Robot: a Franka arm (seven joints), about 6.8 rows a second.
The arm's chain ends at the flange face. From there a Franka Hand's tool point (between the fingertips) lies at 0.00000 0.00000 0.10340 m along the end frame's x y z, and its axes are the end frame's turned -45 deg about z.
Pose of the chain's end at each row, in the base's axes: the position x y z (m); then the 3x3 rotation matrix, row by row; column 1 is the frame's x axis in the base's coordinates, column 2 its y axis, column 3 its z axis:
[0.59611 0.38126 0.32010], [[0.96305 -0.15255 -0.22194], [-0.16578 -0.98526 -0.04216], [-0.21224 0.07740 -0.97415]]
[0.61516 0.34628 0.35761], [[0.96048 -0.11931 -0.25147], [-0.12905 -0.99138 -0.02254], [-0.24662 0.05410 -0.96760]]
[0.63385 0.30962 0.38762], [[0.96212 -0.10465 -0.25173], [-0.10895 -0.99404 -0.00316], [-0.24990 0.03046 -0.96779]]
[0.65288 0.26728 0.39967], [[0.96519 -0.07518 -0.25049], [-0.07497 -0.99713 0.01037], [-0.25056 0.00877 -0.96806]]
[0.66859 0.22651 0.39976], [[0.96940 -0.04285 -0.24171], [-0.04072 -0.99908 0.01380], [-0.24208 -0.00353 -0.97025]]
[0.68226 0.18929 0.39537], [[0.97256 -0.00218 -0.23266], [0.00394 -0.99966 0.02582], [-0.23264 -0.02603 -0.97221]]
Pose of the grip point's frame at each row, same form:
[0.57316 0.37690 0.21937], [[0.78885 0.57311 -0.22194], [0.57946 -0.81391 -0.04216], [-0.20481 -0.09535 -0.97415]]
[0.58916 0.34395 0.25756], [[0.76353 0.59480 -0.25147], [0.60976 -0.79226 -0.02254], [-0.21264 -0.13613 -0.96760]]
[0.60782 0.30929 0.28755], [[0.75432 0.60632 -0.25173], [0.62585 -0.77993 -0.00316], [-0.19824 -0.15517 -0.96779]]
[0.62698 0.26835 0.29957], [[0.73565 0.62933 -0.25049], [0.65207 -0.75809 0.01037], [-0.18337 -0.17097 -0.96806]]
[0.64360 0.22794 0.29944], [[0.71577 0.65517 -0.24171], [0.67766 -0.73525 0.01380], [-0.16868 -0.17367 -0.97025]]
[0.65820 0.19196 0.29484], [[0.68925 0.68616 -0.23266], [0.70965 -0.70408 0.02582], [-0.14610 -0.18291 -0.97221]]

